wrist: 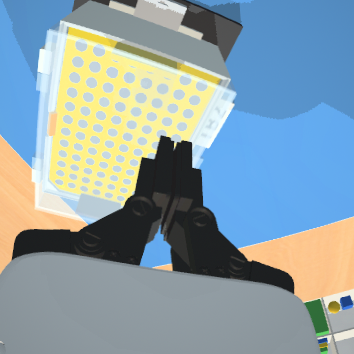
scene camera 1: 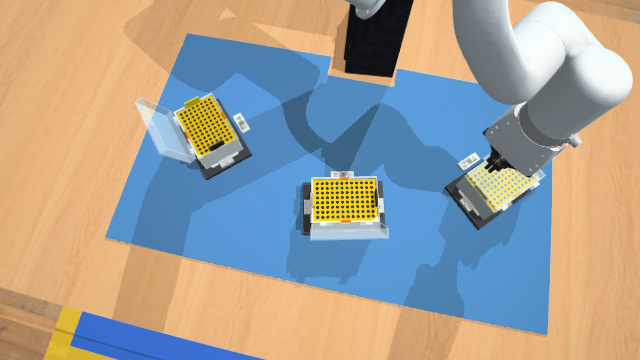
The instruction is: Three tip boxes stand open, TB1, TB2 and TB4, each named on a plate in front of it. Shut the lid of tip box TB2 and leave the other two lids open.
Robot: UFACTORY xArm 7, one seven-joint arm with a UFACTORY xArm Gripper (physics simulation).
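Frame: origin at the arm's base, x right, y back, z down, level; centimetres.
Where they show: gripper, fingertip midpoint: (wrist: 168, 158) (scene camera 1: 491, 165).
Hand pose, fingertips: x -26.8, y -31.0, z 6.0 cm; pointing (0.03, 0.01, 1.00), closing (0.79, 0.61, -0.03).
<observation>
Each offset is from my fingertips to the top centre of the thing. "spot": to the spot under its first point. Level surfaces: height alone.
Tip box TB2 {dx -2.0, dy -0.2, dz +0.0 cm} (scene camera 1: 502, 187) (wrist: 120, 115) stands at the right of the mat. Its clear lid lies over the yellow tip rack, which shows pale through it. The TB2 name plate {spot: dx +1.8, dy +3.7, dz +7.5 cm} (scene camera 1: 469, 161) (wrist: 216, 125) is beside it. My gripper (scene camera 1: 492, 166) (wrist: 168, 158) is shut and empty, its fingertips at the lid's plate-side edge; whether they touch the lid is unclear. Tip box TB4 {dx +54.6, dy -1.8, dz +0.3 cm} (scene camera 1: 206, 125) at the left has its clear lid {spot: dx +60.0, dy -6.8, dz -2.6 cm} (scene camera 1: 162, 132) swung open. The middle tip box {dx +25.1, dy -11.1, dz +0.3 cm} (scene camera 1: 345, 200), its plate partly hidden, has its clear lid (scene camera 1: 348, 231) open toward the front.
The boxes stand on a blue mat {dz +7.7 cm} (scene camera 1: 250, 225) on a wooden table {dz +8.0 cm} (scene camera 1: 240, 300). A black block (scene camera 1: 375, 45) stands at the back centre. A blue and yellow flat thing (scene camera 1: 130, 342) shows at the front left. A compartment tray (wrist: 342, 320) shows at the wrist view's lower right.
</observation>
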